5 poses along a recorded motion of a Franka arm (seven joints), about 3 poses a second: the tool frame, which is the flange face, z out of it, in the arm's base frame.
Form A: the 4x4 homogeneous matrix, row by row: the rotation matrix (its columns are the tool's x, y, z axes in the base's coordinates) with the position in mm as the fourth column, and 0 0 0 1 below. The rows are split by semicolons.
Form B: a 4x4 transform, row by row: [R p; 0 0 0 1], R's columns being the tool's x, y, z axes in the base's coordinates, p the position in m. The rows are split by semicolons. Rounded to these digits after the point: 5 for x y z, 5 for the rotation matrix.
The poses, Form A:
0.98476 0.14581 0.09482 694.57; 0.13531 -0.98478 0.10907 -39.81; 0.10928 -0.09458 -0.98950 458.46; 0 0 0 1
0.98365 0.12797 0.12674 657.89; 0.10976 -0.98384 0.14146 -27.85; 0.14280 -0.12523 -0.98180 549.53; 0 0 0 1
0.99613 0.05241 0.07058 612.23; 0.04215 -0.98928 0.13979 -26.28; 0.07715 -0.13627 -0.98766 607.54; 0 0 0 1
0.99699 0.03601 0.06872 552.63; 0.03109 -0.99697 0.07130 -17.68; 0.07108 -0.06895 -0.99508 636.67; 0 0 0 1
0.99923 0.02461 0.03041 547.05; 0.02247 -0.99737 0.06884 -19.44; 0.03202 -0.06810 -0.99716 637.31; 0 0 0 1
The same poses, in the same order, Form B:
0.98476 0.14581 0.09482 0.69457; 0.13531 -0.98478 0.10907 -0.03981; 0.10928 -0.09458 -0.98950 0.45846; 0 0 0 1
0.98365 0.12797 0.12674 0.65789; 0.10976 -0.98384 0.14146 -0.02785; 0.14280 -0.12523 -0.98180 0.54953; 0 0 0 1
0.99613 0.05241 0.07058 0.61223; 0.04215 -0.98928 0.13979 -0.02628; 0.07715 -0.13627 -0.98766 0.60754; 0 0 0 1
0.99699 0.03601 0.06872 0.55263; 0.03109 -0.99697 0.07130 -0.01768; 0.07108 -0.06895 -0.99508 0.63667; 0 0 0 1
0.99923 0.02461 0.03041 0.54705; 0.02247 -0.99737 0.06884 -0.01944; 0.03202 -0.06810 -0.99716 0.63731; 0 0 0 1

